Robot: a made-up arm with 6 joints. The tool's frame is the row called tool. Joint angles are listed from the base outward. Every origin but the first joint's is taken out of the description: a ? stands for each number. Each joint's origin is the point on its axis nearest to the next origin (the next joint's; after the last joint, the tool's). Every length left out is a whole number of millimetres.
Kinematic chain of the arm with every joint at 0, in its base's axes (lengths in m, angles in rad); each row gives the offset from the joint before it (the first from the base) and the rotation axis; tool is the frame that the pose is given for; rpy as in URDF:
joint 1: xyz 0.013 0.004 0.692 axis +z
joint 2: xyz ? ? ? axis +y
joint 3: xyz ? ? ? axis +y
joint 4: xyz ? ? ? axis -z
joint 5: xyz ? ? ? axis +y
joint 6: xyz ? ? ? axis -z
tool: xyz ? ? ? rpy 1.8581 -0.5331 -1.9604
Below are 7 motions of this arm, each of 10 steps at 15 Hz.
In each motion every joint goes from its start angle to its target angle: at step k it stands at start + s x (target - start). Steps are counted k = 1, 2, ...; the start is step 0. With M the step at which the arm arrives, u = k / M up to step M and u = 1 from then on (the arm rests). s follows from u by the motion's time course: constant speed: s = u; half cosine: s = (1 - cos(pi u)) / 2; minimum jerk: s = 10 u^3 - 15 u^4 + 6 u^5.
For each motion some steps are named. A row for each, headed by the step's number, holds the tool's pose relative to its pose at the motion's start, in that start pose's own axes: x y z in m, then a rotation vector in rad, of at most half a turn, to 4 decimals.
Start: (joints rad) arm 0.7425 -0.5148 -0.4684 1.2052 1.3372 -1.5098
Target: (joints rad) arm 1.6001 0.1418 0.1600 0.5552 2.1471 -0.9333
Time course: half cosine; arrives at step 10
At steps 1, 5, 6, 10:
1: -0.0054 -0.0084 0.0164 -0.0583 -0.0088 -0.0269
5: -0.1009 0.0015 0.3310 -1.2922 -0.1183 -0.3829
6: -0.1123 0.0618 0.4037 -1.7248 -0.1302 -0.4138
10: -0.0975 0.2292 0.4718 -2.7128 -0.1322 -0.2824

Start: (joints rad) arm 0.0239 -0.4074 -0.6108 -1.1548 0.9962 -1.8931
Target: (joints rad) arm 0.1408 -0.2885 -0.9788 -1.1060 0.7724 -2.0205
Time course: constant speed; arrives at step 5
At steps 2, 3, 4, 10:
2: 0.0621 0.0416 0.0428 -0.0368 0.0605 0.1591
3: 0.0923 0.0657 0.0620 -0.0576 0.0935 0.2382
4: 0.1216 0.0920 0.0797 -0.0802 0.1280 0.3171
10: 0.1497 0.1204 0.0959 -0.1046 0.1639 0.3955

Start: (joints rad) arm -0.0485 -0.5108 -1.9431 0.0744 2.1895 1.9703
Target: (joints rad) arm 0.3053 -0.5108 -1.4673 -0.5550 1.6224 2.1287
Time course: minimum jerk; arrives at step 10
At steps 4, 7, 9, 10:
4: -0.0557 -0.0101 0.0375 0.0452 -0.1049 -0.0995
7: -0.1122 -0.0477 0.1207 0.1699 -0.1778 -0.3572
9: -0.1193 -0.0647 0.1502 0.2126 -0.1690 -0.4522
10: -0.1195 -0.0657 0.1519 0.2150 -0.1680 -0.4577

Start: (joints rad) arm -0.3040 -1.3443 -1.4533 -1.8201 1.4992 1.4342
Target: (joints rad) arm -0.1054 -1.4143 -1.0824 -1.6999 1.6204 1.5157
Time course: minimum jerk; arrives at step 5
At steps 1, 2, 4, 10:
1: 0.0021 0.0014 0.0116 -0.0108 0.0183 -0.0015
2: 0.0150 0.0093 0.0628 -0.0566 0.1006 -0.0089
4: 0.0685 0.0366 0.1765 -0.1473 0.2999 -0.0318
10: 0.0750 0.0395 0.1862 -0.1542 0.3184 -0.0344

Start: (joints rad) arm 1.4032 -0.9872 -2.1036 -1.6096 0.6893 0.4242
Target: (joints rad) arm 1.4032 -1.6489 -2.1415 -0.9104 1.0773 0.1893
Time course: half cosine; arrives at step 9
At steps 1, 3, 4, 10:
1: 0.0171 -0.0066 -0.0064 -0.0171 -0.0124 0.0149
3: 0.1460 -0.0443 -0.0457 -0.1418 -0.1092 0.1060
4: 0.2442 -0.0600 -0.0664 -0.2320 -0.1875 0.1529
10: 0.5900 -0.0342 -0.0872 -0.5012 -0.5056 0.1734

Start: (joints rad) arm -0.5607 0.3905 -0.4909 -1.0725 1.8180 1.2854
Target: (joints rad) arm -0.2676 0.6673 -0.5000 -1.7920 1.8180 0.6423
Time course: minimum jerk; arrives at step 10
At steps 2, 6, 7, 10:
2: -0.0004 0.0036 -0.0008 0.0710 0.0011 0.0002
6: 0.0026 0.0581 -0.0094 0.8269 0.0422 0.1203
7: 0.0051 0.0762 -0.0093 1.0060 0.0572 0.1843
10: 0.0082 0.0973 -0.0071 1.1894 0.0733 0.2673

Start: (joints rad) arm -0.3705 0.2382 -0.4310 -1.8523 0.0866 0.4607
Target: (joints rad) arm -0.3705 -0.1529 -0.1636 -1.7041 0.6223 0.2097
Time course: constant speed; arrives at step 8
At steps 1, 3, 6, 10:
1: 0.0073 0.0049 0.0071 -0.0274 0.0453 0.0504
3: 0.0213 0.0166 0.0227 -0.0905 0.1353 0.1439
6: 0.0404 0.0385 0.0492 -0.2047 0.2675 0.2648
10: 0.0510 0.0558 0.0684 -0.2933 0.3524 0.3314

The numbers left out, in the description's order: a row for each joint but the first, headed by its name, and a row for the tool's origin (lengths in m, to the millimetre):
joint 2: 0.007 0.075 0.000
joint 3: 0.061 0.000 0.347
joint 4: 0.117 0.000 -0.484
joint 5: 0.007 -0.018 0.000
joint 6: 0.093 0.000 -0.127
tool: -0.028 0.024 0.000

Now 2 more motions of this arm.
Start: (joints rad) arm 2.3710 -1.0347 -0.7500 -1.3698 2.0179 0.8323
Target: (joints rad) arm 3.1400 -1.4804 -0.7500 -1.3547 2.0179 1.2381
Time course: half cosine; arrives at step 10
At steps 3, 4, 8, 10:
3: 0.0440 -0.0031 -0.0037 -0.0693 -0.1429 -0.1459
4: 0.0705 -0.0108 -0.0047 -0.1275 -0.2279 -0.2476
8: 0.1355 -0.0753 -0.0029 -0.4428 -0.4577 -0.6624
10: 0.1386 -0.0892 -0.0023 -0.5079 -0.4767 -0.7317

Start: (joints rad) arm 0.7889 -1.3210 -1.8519 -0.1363 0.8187 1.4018
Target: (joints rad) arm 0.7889 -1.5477 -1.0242 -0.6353 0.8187 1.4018
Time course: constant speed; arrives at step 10
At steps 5, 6, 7, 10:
5: 0.0755 -0.1684 0.0377 0.2770 0.1674 0.2175
6: 0.0978 -0.2008 0.0435 0.3293 0.2089 0.2581
7: 0.1223 -0.2324 0.0487 0.3803 0.2530 0.2977
10: 0.2085 -0.3214 0.0601 0.5245 0.4003 0.4091

